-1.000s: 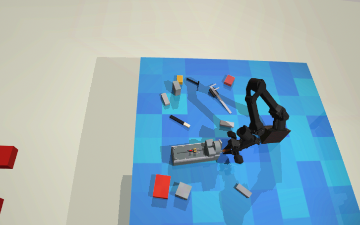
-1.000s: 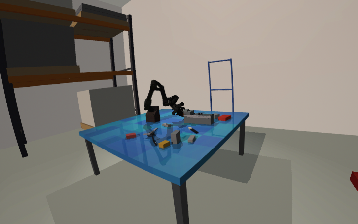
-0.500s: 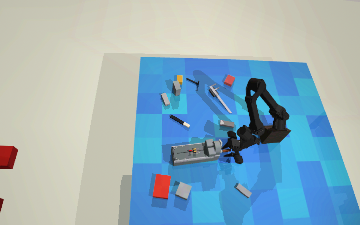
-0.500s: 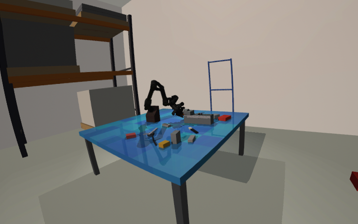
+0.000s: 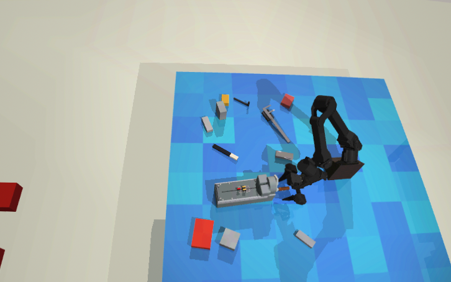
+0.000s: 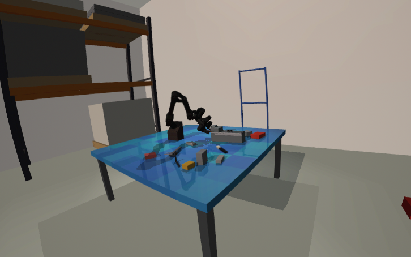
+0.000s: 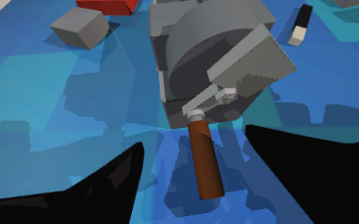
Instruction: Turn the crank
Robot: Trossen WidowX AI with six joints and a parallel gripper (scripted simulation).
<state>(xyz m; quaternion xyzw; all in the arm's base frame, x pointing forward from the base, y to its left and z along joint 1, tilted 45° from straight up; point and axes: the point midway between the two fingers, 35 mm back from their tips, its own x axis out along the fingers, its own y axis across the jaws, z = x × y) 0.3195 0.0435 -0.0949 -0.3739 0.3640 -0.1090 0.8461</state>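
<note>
Now: the brown crank handle 20 mm behind my gripper tip and 10 mm above it. The rest, counted from my gripper tip: red block: 550 mm to the right, 150 mm behind, 40 mm below; red pointer: 190 mm ahead, 30 mm above, 10 mm to the right; black key: 540 mm to the right, 90 mm ahead, 40 mm below.
</note>
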